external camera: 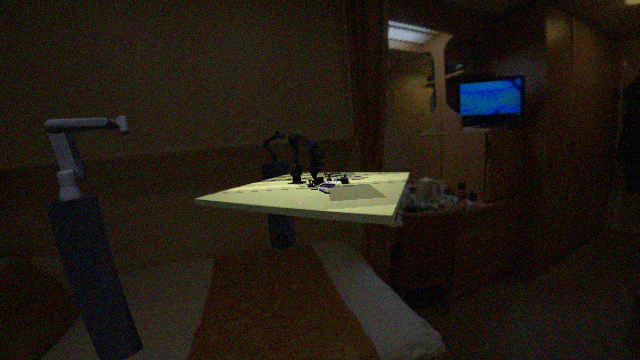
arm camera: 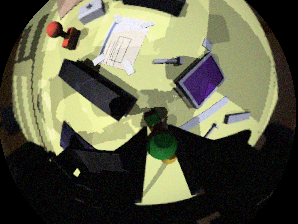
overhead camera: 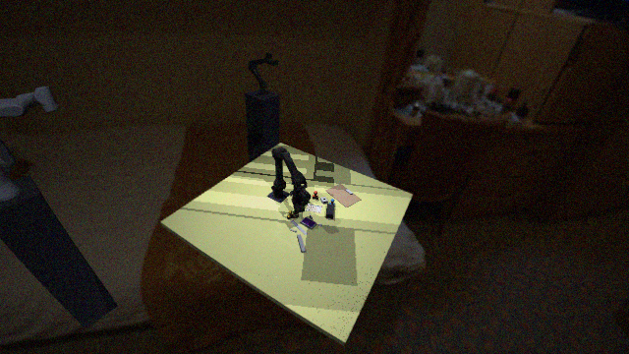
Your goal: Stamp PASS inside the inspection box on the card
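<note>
My gripper tip is 110 mm short of the purple ink pad, 40 mm above it and 10 mm to the left of it. Also, from my gripper tip: white card 140 mm to the left, 50 mm below, 50 mm ahead; long black block 110 mm to the left, 30 mm below, 30 mm behind; green-topped stamp right at my gripper tip.
</note>
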